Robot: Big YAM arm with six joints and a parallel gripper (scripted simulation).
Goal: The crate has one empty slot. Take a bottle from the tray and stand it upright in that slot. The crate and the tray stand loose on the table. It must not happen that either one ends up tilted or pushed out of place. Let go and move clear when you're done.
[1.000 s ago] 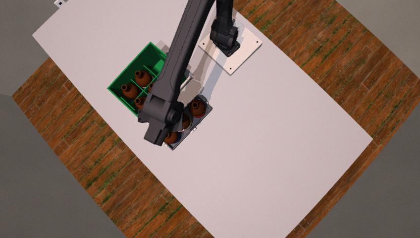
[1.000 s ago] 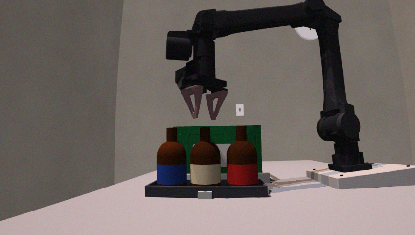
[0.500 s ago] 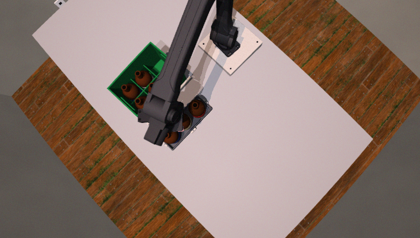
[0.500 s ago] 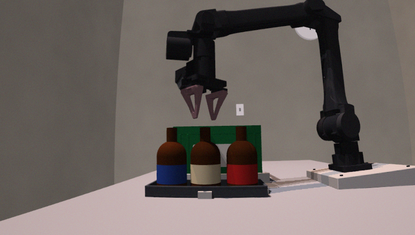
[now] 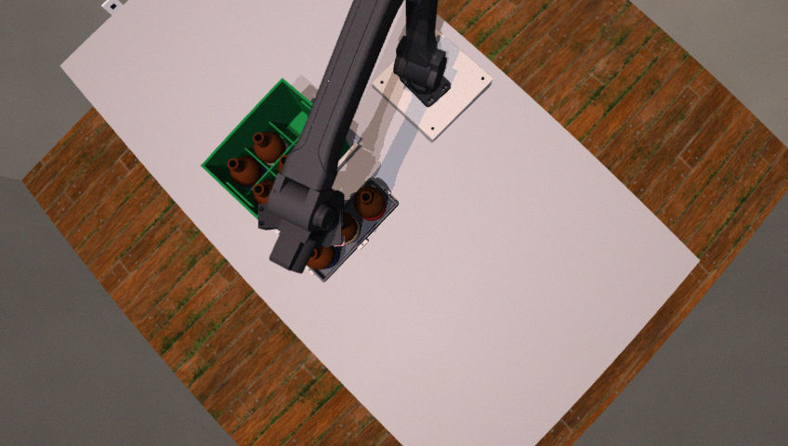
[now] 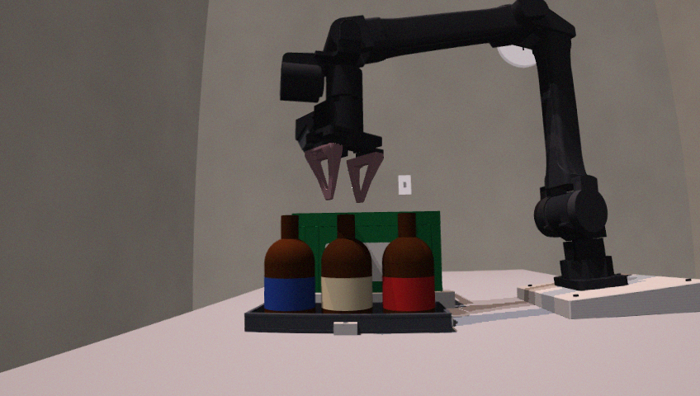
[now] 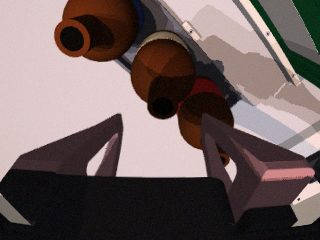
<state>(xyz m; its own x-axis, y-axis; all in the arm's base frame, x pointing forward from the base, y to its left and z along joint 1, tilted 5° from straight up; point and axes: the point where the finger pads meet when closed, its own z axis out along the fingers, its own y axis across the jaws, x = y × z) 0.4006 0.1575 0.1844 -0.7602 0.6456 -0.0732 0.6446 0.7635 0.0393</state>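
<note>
My hand is 180 mm above the dark tray. Round my hand: green crate: 230 mm to the right, 100 mm below.
</note>
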